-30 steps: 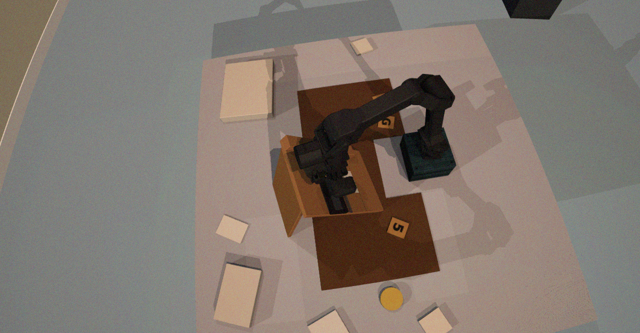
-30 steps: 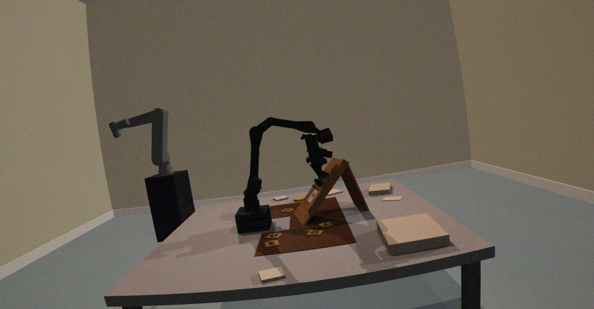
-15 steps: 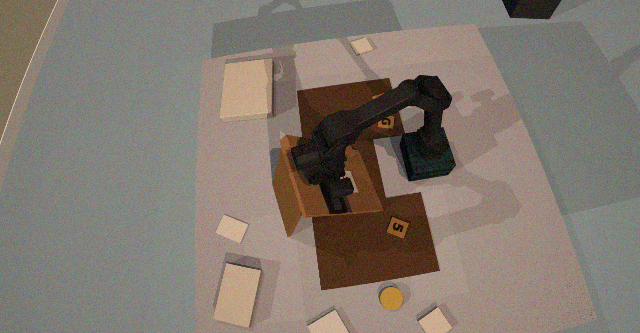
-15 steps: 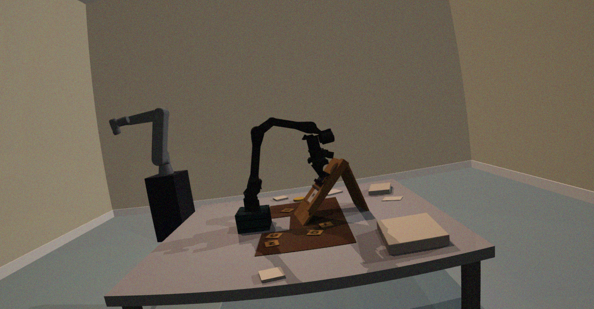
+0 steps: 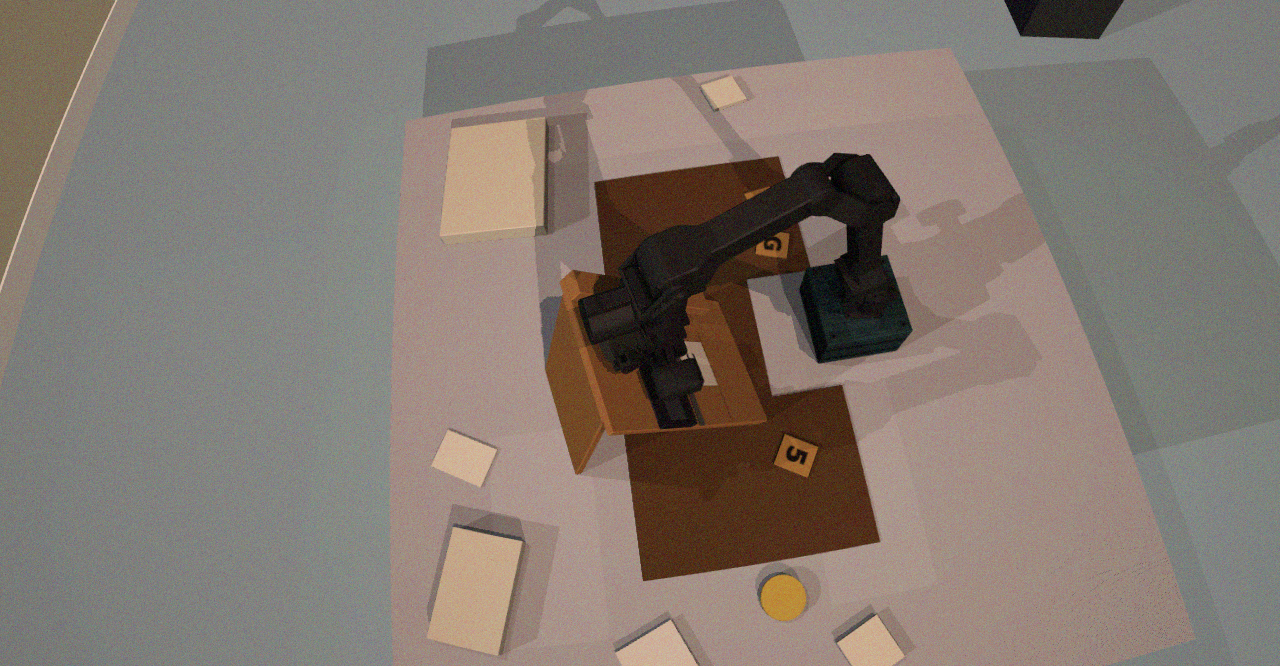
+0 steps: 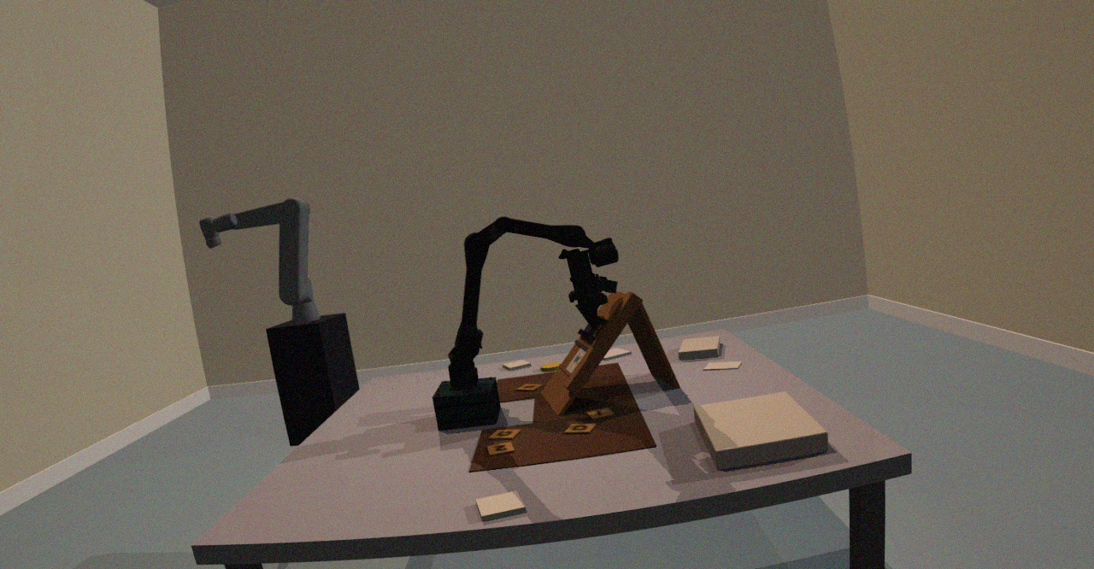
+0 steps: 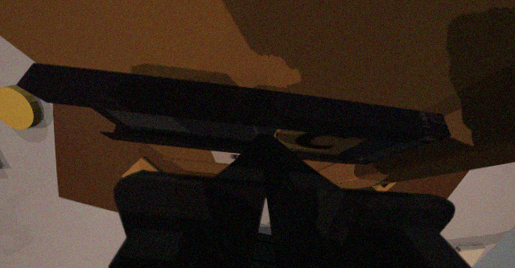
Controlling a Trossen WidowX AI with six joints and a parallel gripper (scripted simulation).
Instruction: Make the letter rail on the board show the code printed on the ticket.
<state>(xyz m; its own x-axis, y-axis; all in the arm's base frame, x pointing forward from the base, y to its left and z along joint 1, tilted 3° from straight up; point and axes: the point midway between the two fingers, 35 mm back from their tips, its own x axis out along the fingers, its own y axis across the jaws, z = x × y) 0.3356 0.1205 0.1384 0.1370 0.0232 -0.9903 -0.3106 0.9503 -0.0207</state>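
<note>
Right now my gripper tip is 50 mm past the white ticket, 10 mm to the left of it and 80 mm above it. The rest, counted from my gripper tip: brown mat: 140 mm behind, 90 mm to the right, 180 mm below; cream box: 330 mm ahead, 460 mm to the right, 160 mm below.
</note>
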